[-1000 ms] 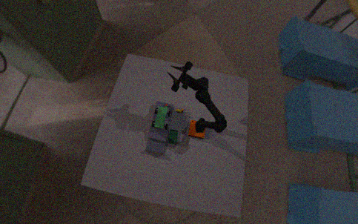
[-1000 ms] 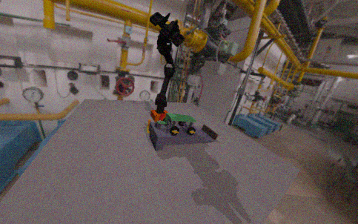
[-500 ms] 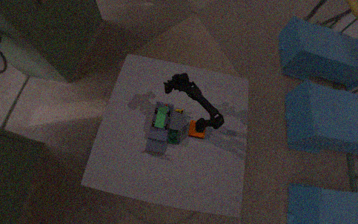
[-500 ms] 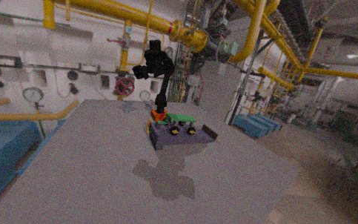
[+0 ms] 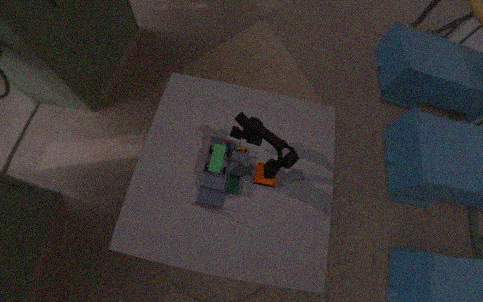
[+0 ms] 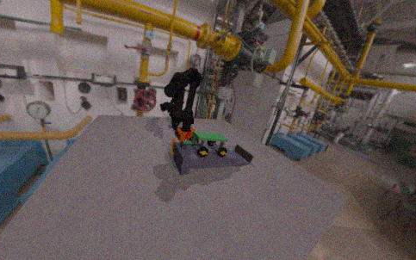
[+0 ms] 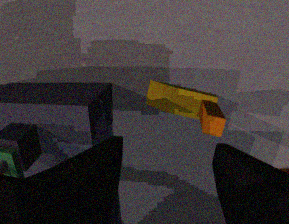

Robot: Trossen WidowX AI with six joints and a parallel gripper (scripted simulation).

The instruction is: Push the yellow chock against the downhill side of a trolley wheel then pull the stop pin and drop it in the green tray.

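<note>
The yellow chock is 10 mm behind my gripper tip, 10 mm to the left of it and 120 mm below it. The rest, counted from my gripper tip: ramp: 150 mm ahead, 130 mm to the left, 90 mm below; stop pin: 110 mm ahead, 20 mm to the left, 10 mm below; trolley: 150 mm ahead, 120 mm to the left, 30 mm below.
</note>
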